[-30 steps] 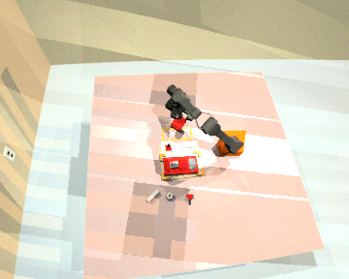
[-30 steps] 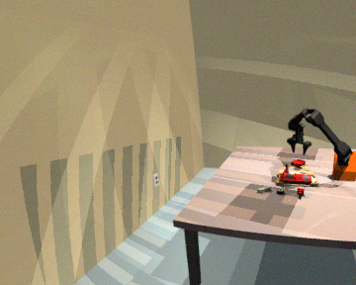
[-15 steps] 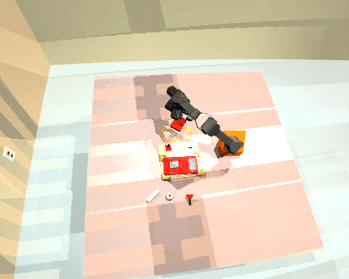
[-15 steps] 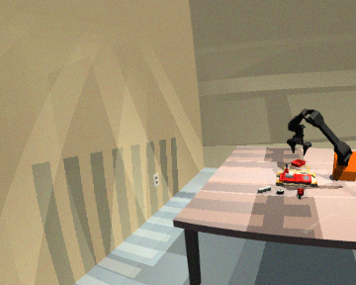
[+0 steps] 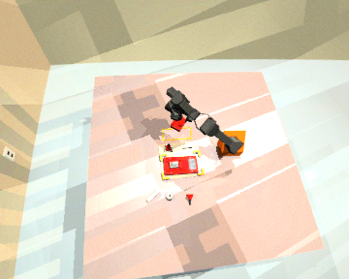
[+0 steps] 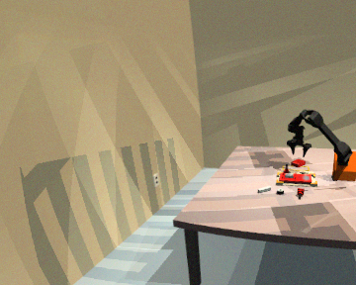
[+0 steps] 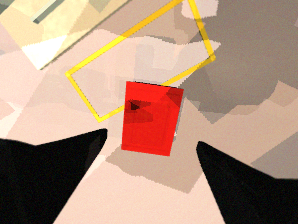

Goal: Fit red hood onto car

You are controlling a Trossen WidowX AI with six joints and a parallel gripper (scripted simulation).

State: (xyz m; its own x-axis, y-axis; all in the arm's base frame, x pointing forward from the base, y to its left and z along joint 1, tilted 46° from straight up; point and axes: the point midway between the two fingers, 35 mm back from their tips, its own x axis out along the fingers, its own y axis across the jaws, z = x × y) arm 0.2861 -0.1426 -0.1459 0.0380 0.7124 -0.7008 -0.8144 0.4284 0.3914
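My gripper tip is now 5 cm above the red hood. Also, from my gripper tip: wheel (10 cm ahead, 47 cm to the left, 6 cm below); jig (2 cm ahead, 27 cm to the left, 5 cm below); grey engine block (6 cm ahead, 30 cm to the left, 4 cm below).
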